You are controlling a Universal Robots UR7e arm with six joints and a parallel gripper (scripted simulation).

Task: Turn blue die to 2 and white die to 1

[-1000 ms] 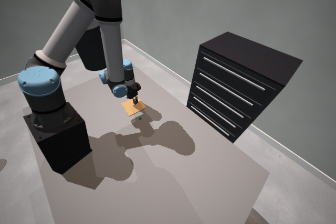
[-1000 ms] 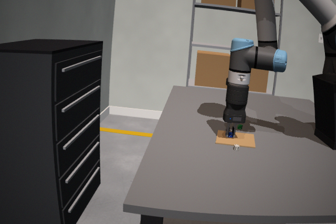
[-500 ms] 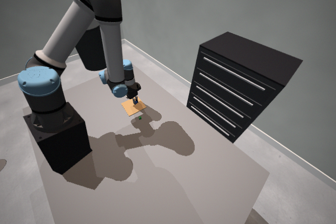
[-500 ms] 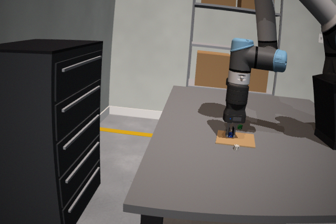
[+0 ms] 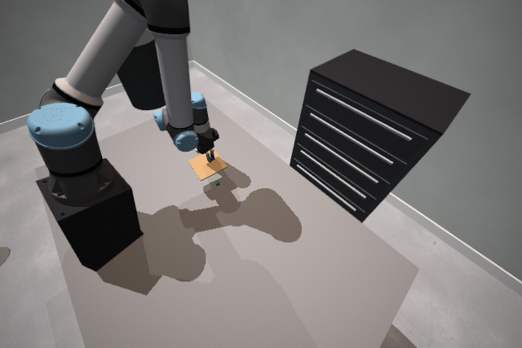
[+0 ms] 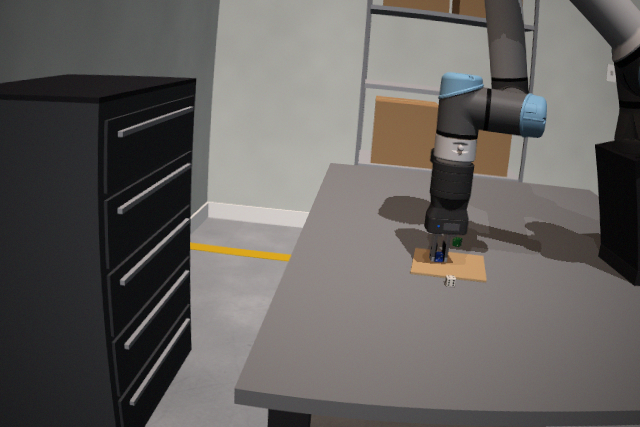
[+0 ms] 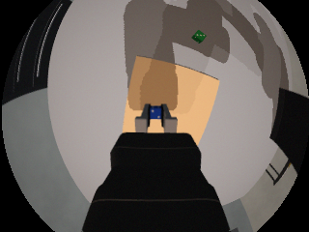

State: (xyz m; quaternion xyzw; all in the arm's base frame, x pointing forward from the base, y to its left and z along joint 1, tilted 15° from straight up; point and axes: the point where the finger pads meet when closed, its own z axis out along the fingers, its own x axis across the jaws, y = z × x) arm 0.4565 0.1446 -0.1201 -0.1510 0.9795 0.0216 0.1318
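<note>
My gripper is now 1 cm above the blue die. Round my hand: orange mat: 3 cm below, 2 cm behind, 1 cm to the right; green die: 14 cm to the right, 2 cm below, 2 cm behind; white die: 10 cm to the left, 4 cm behind, 2 cm below.
</note>
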